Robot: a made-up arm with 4 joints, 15 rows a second.
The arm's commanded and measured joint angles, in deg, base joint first. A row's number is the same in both.
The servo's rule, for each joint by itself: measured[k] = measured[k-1] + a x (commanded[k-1-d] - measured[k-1]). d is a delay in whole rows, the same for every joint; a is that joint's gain. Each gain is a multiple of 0.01, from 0.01 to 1. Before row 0 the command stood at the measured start. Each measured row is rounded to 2 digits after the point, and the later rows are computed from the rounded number. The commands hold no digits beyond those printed.
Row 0, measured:
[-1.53, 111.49, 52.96, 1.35]
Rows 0 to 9, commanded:
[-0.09, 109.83, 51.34, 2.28]
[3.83, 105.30, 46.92, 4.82]
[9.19, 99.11, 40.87, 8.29]
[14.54, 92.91, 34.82, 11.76]
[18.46, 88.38, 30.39, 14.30]
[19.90, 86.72, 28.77, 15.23]
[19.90, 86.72, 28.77, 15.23]
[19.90, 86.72, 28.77, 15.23]
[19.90, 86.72, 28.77, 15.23]
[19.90, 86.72, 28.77, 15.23]
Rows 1 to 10, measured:
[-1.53, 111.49, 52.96, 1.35]
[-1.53, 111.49, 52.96, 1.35]
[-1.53, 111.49, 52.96, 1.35]
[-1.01, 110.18, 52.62, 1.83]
[0.73, 106.32, 51.42, 3.38]
[3.78, 100.62, 49.20, 5.93]
[7.65, 94.53, 46.18, 8.96]
[11.54, 89.67, 42.86, 11.74]
[14.55, 87.34, 39.90, 13.55]
[16.48, 86.85, 37.56, 14.42]
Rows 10 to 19, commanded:
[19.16, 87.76, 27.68, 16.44]
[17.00, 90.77, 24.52, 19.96]
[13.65, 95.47, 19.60, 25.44]
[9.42, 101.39, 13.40, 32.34]
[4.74, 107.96, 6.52, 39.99]
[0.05, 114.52, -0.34, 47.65]
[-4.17, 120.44, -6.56, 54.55]
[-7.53, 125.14, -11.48, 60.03]
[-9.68, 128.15, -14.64, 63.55]
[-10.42, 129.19, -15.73, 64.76]
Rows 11 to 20, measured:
[17.71, 86.75, 35.71, 14.84]
[18.50, 86.73, 34.25, 15.04]
[19.00, 86.72, 33.10, 15.14]
[19.06, 87.54, 31.96, 15.82]
[18.32, 90.09, 30.40, 17.97]
[16.64, 94.34, 28.13, 21.85]
[14.04, 99.91, 25.04, 27.30]
[10.69, 106.27, 21.15, 33.90]
[6.86, 112.79, 16.64, 41.05]
[2.89, 118.83, 11.77, 48.07]

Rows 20 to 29, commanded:
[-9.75, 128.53, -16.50, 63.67]
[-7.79, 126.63, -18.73, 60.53]
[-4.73, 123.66, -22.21, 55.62]
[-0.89, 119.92, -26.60, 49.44]
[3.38, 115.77, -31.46, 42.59]
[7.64, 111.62, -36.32, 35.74]
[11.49, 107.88, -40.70, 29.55]
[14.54, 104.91, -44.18, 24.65]
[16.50, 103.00, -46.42, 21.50]
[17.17, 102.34, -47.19, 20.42]
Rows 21 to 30, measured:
[-0.86, 123.81, 6.89, 54.29]
[-4.04, 127.24, 2.37, 59.11]
[-6.34, 128.78, -1.43, 62.05]
[-7.57, 128.58, -4.59, 62.89]
[-7.65, 127.04, -7.56, 61.66]
[-6.60, 124.37, -10.64, 58.52]
[-4.54, 120.85, -13.99, 53.80]
[-1.69, 116.84, -17.66, 47.97]
[1.67, 112.72, -21.58, 41.61]
[5.21, 108.90, -25.60, 35.34]

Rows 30 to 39, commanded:
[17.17, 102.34, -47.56, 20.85]
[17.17, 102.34, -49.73, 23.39]
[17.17, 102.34, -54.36, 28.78]
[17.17, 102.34, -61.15, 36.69]
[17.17, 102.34, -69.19, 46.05]
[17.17, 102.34, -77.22, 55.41]
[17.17, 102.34, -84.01, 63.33]
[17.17, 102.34, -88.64, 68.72]
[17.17, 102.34, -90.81, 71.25]
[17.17, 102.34, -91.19, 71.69]
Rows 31 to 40, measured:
[8.57, 105.75, -29.50, 29.78]
[11.42, 103.58, -33.05, 25.47]
[13.49, 102.60, -36.02, 22.84]
[14.81, 102.39, -38.44, 21.81]
[15.66, 102.35, -40.81, 22.63]
[16.20, 102.34, -43.66, 25.83]
[16.55, 102.34, -47.33, 31.48]
[16.77, 102.34, -51.92, 39.06]
[16.91, 102.34, -57.23, 47.56]
[17.00, 102.34, -62.85, 55.76]

